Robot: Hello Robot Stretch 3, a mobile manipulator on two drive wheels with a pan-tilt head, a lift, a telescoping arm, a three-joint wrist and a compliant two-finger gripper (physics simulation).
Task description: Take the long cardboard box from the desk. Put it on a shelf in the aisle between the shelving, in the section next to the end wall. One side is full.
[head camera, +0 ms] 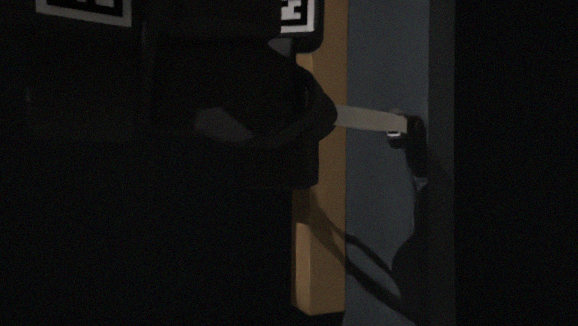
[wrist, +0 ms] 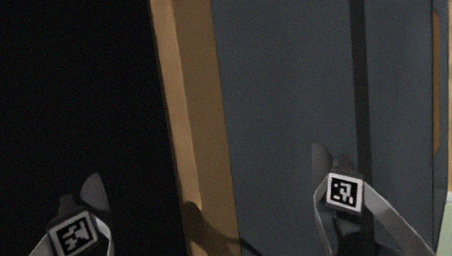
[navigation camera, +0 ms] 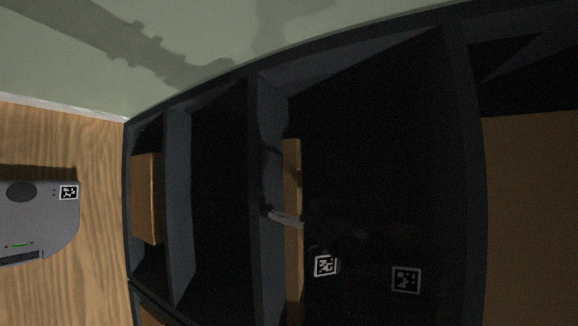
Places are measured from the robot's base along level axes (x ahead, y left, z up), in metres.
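Where they show: gripper, between the fingertips: [wrist: 211, 175] [navigation camera: 296, 208]; robot's base, origin of its link: [navigation camera: 23, 191].
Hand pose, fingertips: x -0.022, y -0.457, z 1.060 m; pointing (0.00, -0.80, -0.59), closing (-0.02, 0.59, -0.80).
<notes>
Each offset is from my fingertips to the top centre of the thing. "spot": to the spot under its first point. Level surfaces: height alone.
The long cardboard box [head camera: 327, 260] [navigation camera: 292, 270] [wrist: 207, 100] lies lengthwise on a grey-blue shelf {dz -0.069 m} [head camera: 385, 75] [navigation camera: 272, 290] [wrist: 280, 100] in the section beside the green end wall [navigation camera: 200, 30]. My gripper [wrist: 211, 175] is open. In the wrist view its fingers are wide apart, one on each side of the box, and neither touches it there. The right finger is over the bare shelf surface, the left one over a dark area. In the head view my wrist hides part of the box and the left finger.
A cardboard box {dx -0.008, dy -0.083, dz -0.714 m} [navigation camera: 145, 200] stands on the lowest shelf, and part of another {spot: dx -0.654, dy +0.023, dz -0.853 m} [navigation camera: 151, 312] shows in the neighbouring section. A large cardboard surface [navigation camera: 535, 215] is at the right, past a dark shelf edge [navigation camera: 472, 200]. My base [navigation camera: 30, 215] is on the wooden floor {dz -1.060 m} [navigation camera: 102, 200].
</notes>
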